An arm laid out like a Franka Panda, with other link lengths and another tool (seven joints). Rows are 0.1 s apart.
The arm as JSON. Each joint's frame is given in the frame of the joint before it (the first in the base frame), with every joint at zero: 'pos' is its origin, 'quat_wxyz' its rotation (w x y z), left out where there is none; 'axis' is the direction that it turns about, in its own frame. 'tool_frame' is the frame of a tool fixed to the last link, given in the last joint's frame.
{
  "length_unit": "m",
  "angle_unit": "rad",
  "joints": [
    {
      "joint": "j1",
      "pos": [
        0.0,
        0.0,
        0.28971
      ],
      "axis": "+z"
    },
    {
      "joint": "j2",
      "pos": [
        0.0,
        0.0,
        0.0
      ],
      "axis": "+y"
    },
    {
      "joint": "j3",
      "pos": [
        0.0,
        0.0,
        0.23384
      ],
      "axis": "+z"
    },
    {
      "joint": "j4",
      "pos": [
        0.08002,
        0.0,
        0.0
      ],
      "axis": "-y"
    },
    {
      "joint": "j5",
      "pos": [
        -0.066,
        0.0,
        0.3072
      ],
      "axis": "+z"
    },
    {
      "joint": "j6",
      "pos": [
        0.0,
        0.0,
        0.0
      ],
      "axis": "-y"
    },
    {
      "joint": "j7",
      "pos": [
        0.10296,
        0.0,
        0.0
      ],
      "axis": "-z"
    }
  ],
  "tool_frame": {
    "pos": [
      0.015,
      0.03,
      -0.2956
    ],
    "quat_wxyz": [
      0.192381,
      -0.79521,
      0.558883,
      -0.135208
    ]
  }
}
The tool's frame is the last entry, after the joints.
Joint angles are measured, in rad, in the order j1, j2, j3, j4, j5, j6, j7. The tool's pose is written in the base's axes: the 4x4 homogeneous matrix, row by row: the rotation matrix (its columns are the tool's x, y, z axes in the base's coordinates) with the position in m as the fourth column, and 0 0 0 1 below. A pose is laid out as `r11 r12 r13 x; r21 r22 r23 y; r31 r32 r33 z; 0 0 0 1`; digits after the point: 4 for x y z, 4 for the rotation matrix.
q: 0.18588 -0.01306 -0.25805 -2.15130 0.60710 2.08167 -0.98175
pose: 0.8134 -0.4856 0.3203 0.4800; -0.5279 -0.3850 0.7570 0.1131; -0.2443 -0.7848 -0.5695 0.1619; 0 0 0 1
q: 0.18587 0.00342 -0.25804 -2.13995 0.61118 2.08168 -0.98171
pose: 0.8111 -0.4901 0.3193 0.4824; -0.5298 -0.3843 0.7560 0.1130; -0.2478 -0.7824 -0.5714 0.1587; 0 0 0 1
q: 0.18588 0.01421 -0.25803 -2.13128 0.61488 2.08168 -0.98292
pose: 0.8103 -0.4913 0.3194 0.4844; -0.5305 -0.3835 0.7560 0.1131; -0.2489 -0.7820 -0.5714 0.1572; 0 0 0 1
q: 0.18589 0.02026 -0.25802 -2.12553 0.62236 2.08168 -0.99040
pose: 0.8126 -0.4873 0.3198 0.4862; -0.5274 -0.3814 0.7592 0.1139; -0.2480 -0.7856 -0.5669 0.1574; 0 0 0 1
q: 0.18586 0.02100 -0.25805 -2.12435 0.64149 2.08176 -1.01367
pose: 0.8209 -0.4730 0.3201 0.4875; -0.5162 -0.3746 0.7702 0.1167; -0.2444 -0.7975 -0.5517 0.1598; 0 0 0 1
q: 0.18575 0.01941 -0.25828 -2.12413 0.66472 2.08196 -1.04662
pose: 0.8335 -0.4508 0.3196 0.4890; -0.4996 -0.3677 0.7843 0.1198; -0.2361 -0.8134 -0.5317 0.1635; 0 0 0 1
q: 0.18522 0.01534 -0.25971 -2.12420 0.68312 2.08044 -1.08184
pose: 0.8478 -0.4253 0.3169 0.4899; -0.4809 -0.3644 0.7975 0.1218; -0.2237 -0.8285 -0.5134 0.1677; 0 0 0 1
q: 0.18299 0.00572 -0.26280 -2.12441 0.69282 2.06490 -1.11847
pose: 0.8650 -0.3996 0.3035 0.4873; -0.4539 -0.3653 0.8127 0.1231; -0.2139 -0.8408 -0.4973 0.1731; 0 0 0 1
